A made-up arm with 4 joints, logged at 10 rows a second.
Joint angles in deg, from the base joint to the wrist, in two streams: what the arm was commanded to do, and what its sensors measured. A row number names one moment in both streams.
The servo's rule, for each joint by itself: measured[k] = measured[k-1] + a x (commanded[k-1-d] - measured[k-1]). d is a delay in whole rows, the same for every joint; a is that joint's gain. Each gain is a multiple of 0.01, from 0.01 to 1. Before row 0 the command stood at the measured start. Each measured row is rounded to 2 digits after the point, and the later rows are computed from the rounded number. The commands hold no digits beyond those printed.
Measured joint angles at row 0:
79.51 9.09 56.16 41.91
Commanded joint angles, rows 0 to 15:
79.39 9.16 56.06 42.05
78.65 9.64 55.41 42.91
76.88 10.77 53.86 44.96
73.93 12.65 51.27 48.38
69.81 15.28 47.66 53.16
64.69 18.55 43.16 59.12
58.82 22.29 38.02 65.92
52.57 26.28 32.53 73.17
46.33 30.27 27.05 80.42
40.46 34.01 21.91 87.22
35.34 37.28 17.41 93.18
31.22 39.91 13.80 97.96
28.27 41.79 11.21 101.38
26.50 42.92 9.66 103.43
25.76 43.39 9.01 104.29
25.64 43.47 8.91 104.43
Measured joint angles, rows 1 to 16:
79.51 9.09 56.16 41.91
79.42 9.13 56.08 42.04
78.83 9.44 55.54 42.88
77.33 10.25 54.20 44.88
74.71 11.71 51.86 48.24
70.94 13.89 48.50 52.96
66.13 16.73 44.23 58.87
60.50 20.12 39.26 65.64
54.39 23.88 33.88 72.87
48.18 27.78 28.42 80.12
42.24 31.58 23.21 86.94
36.93 35.06 18.57 92.93
32.53 38.02 14.75 97.76
29.25 40.32 11.92 101.24
27.13 41.91 10.11 103.34
26.08 42.81 9.23 104.25
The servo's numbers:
d 1
a 0.77 0.61 0.80 0.96

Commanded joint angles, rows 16 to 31:
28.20 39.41 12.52 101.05
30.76 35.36 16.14 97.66
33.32 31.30 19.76 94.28
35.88 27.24 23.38 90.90
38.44 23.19 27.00 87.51
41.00 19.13 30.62 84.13
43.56 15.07 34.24 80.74
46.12 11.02 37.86 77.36
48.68 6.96 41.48 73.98
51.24 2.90 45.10 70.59
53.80 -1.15 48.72 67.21
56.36 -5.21 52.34 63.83
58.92 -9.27 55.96 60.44
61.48 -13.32 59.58 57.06
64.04 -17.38 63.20 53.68
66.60 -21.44 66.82 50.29
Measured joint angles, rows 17 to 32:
25.74 43.21 8.97 104.42
27.63 40.89 11.81 101.18
30.04 37.52 15.27 97.80
32.57 33.73 18.86 94.42
35.12 29.77 22.48 91.04
37.68 25.76 26.10 87.65
40.24 21.72 29.72 84.27
42.80 17.66 33.34 80.88
45.36 13.61 36.96 77.50
47.92 9.55 40.58 74.12
50.48 5.49 44.20 70.73
53.04 1.44 47.82 67.35
55.60 -2.62 51.44 63.97
58.16 -6.68 55.06 60.58
60.72 -10.73 58.68 57.20
63.28 -14.79 62.30 53.82

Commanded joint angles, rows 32 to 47:
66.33 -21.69 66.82 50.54
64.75 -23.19 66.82 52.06
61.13 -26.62 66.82 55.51
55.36 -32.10 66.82 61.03
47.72 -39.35 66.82 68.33
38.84 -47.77 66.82 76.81
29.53 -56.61 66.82 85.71
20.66 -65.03 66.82 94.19
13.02 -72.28 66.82 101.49
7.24 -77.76 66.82 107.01
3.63 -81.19 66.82 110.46
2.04 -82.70 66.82 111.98
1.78 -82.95 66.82 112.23
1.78 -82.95 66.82 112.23
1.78 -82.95 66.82 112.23
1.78 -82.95 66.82 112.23
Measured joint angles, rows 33 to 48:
65.84 -18.85 65.92 50.43
66.22 -20.58 66.64 50.54
65.09 -22.17 66.78 52.00
62.04 -24.88 66.81 55.37
56.90 -29.28 66.82 60.80
49.83 -35.42 66.82 68.03
41.37 -42.95 66.82 76.46
32.25 -51.28 66.82 85.34
23.33 -59.67 66.82 93.84
15.39 -67.36 66.82 101.18
9.11 -73.70 66.82 106.78
4.89 -78.27 66.82 110.31
2.70 -80.97 66.82 111.91
1.99 -82.18 66.82 112.22
1.83 -82.65 66.82 112.23
1.79 -82.83 66.82 112.23

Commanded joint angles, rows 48 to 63:
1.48 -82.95 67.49 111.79
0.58 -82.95 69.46 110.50
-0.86 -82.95 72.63 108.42
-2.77 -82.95 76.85 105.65
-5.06 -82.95 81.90 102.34
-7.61 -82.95 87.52 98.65
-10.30 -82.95 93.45 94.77
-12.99 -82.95 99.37 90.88
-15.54 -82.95 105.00 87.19
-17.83 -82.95 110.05 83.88
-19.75 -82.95 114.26 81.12
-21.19 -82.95 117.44 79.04
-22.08 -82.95 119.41 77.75
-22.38 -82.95 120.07 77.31
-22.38 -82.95 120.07 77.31
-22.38 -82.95 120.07 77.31
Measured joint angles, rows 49 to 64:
1.78 -82.90 66.82 112.23
1.55 -82.93 67.36 111.81
0.80 -82.94 69.04 110.55
-0.48 -82.95 71.91 108.51
-2.24 -82.95 75.86 105.76
-4.41 -82.95 80.69 102.48
-6.87 -82.95 86.15 98.80
-9.51 -82.95 91.99 94.93
-12.19 -82.95 97.89 91.04
-14.77 -82.95 103.58 87.34
-17.13 -82.95 108.76 84.02
-19.15 -82.95 113.16 81.24
-20.72 -82.95 116.58 79.13
-21.77 -82.95 118.84 77.81
-22.24 -82.95 119.82 77.33
-22.35 -82.95 120.02 77.31

